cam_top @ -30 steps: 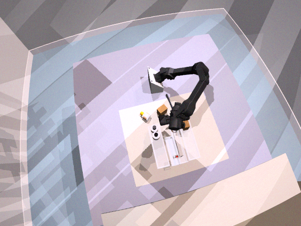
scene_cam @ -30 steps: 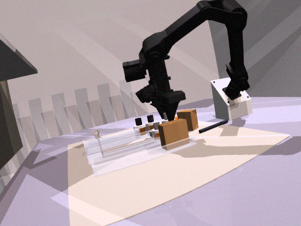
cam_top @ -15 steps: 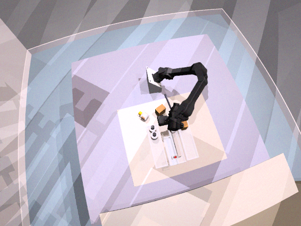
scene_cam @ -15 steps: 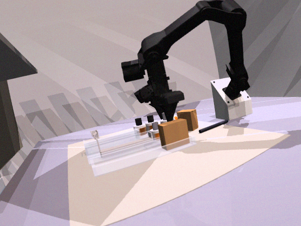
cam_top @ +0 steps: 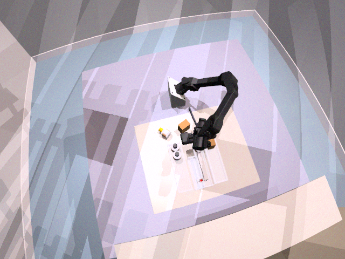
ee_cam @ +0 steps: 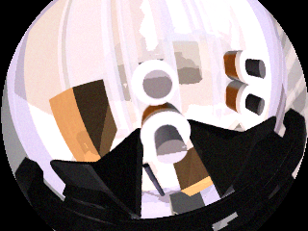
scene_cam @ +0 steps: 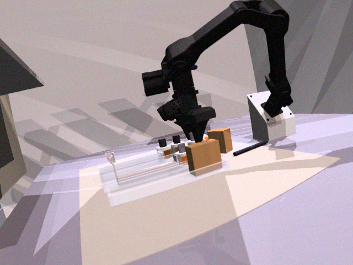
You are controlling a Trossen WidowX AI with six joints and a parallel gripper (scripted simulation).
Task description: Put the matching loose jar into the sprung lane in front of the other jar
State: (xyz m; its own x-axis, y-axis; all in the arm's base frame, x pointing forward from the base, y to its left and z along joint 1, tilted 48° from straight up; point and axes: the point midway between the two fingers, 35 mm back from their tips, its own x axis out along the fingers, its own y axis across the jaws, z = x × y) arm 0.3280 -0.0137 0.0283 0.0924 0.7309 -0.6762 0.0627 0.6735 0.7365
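Right now the black rod is 170 mm behind my gripper tip, 50 mm below it and 40 mm to the left of it. From my gripper tip the other things lie so: pusher plate (150 mm ahead, 40 mm to the right, 10 mm below).
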